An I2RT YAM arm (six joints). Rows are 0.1 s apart.
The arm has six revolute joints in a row. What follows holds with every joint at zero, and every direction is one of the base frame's.
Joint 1 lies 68 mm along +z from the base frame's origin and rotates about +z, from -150 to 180 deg.
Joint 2 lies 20 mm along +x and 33.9 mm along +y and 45.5 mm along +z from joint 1 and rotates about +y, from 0 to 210 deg.
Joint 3 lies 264 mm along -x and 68.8 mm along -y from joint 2 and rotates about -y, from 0 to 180 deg.
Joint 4 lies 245 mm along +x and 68.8 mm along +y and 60 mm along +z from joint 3 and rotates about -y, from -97 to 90 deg.
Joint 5 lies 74 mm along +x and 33.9 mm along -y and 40.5 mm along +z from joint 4 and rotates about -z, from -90 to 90 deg.
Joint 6 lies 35.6 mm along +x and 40.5 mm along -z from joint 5 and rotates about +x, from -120 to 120 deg.
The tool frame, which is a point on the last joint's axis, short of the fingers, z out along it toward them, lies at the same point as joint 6; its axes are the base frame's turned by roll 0, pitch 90 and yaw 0 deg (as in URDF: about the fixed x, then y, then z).
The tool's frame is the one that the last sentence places.
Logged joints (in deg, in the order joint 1, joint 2, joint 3, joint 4, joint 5, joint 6), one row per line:
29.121, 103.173, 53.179, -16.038, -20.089, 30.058
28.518, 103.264, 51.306, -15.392, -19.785, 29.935
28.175, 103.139, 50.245, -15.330, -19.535, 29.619
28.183, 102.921, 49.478, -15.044, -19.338, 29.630
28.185, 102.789, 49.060, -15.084, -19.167, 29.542
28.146, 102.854, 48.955, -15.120, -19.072, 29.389
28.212, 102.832, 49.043, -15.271, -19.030, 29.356
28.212, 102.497, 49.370, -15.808, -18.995, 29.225
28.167, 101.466, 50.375, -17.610, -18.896, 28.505
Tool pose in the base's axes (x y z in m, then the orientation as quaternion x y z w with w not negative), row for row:
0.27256, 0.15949, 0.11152, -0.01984, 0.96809, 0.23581, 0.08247
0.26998, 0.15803, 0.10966, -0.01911, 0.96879, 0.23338, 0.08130
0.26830, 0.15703, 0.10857, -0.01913, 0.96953, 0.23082, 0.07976
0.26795, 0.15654, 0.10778, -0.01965, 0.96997, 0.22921, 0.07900
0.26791, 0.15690, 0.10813, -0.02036, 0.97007, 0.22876, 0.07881
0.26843, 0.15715, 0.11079, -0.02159, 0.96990, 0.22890, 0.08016
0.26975, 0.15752, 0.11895, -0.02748, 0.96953, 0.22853, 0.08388
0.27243, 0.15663, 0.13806, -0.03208, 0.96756, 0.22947, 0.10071
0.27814, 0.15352, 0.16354, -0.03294, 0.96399, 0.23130, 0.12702
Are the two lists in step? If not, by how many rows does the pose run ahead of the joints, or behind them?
The pose runs 2 rows ahead of the joints: the pose in row i belongs to the joints in row i + 2.
